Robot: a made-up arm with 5 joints. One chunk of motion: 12 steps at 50 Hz.
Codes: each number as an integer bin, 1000 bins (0 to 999) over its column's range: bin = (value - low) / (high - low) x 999, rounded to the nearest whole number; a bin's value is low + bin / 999 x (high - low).
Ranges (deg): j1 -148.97..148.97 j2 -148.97..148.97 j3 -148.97..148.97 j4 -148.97..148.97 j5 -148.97..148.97
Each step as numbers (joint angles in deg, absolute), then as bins.
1 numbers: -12.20 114.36 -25.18 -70.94 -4.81
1 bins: 459 883 415 262 483
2 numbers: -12.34 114.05 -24.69 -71.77 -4.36
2 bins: 458 882 417 259 485
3 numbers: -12.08 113.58 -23.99 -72.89 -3.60
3 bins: 459 880 419 255 487
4 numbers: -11.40 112.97 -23.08 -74.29 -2.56
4 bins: 461 878 422 250 491
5 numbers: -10.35 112.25 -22.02 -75.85 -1.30
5 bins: 465 876 426 245 495
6 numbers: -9.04 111.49 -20.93 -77.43 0.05
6 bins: 469 873 429 240 500
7 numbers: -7.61 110.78 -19.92 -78.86 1.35
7 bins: 474 871 433 235 504
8 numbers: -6.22 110.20 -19.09 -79.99 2.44
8 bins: 479 869 435 231 508
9 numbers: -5.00 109.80 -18.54 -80.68 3.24
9 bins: 483 868 437 229 510
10 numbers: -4.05 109.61 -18.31 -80.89 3.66
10 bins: 486 867 438 228 512
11 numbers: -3.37 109.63 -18.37 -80.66 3.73
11 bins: 488 867 438 229 512
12 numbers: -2.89 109.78 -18.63 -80.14 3.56
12 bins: 490 868 437 231 511
